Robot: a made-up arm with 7 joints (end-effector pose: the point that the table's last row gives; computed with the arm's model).
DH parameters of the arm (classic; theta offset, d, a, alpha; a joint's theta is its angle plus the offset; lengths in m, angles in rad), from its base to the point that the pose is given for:
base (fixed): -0.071 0 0 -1.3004
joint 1: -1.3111 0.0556 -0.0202 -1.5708
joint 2: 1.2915 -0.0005 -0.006 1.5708
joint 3: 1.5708 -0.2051 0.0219 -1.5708
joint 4: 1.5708 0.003 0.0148 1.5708
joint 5: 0 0.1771 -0.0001 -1.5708
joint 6: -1.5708 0 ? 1.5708
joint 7: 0 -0.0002 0 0
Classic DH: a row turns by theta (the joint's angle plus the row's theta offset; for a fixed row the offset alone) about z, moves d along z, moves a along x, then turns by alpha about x.
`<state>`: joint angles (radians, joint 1 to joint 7).
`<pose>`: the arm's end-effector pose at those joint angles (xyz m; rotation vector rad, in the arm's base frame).
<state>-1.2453 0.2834 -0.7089 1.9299 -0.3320 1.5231 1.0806</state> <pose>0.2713 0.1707 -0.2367 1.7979 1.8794 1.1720</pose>
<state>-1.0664 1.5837 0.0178 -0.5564 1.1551 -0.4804 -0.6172</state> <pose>0.1955 0.0883 0.1518 -3.0810 0.5236 -0.2657</pose>
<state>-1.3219 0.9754 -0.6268 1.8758 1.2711 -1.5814 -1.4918</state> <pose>0.2744 0.3072 -0.1196 1.0359 1.4401 -2.4184</pose>
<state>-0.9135 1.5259 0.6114 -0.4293 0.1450 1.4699 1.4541</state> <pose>0.1210 0.2257 0.2143 0.3640 -0.8154 2.6894</pose>
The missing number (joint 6, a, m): 0.0558
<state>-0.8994 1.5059 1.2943 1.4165 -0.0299 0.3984 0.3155</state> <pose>0.1217 0.4808 0.0187 -0.4861 0.0542 1.5364</pose>
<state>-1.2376 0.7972 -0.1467 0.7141 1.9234 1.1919 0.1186</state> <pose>0.3591 0.2179 0.0509 2.0025 0.2722 1.9570</pose>
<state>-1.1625 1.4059 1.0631 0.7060 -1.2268 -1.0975 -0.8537</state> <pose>0.0530 0.4098 0.1507 0.5491 -2.3441 0.6310</pose>
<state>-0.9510 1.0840 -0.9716 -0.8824 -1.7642 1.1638 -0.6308</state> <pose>0.1409 0.0095 -0.0947 -0.0602 1.4726 -2.1629</pose>
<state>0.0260 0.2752 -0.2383 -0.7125 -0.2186 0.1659 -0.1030</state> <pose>0.1758 0.0381 -0.1376 -0.0391 -0.1991 -0.4822</pose>
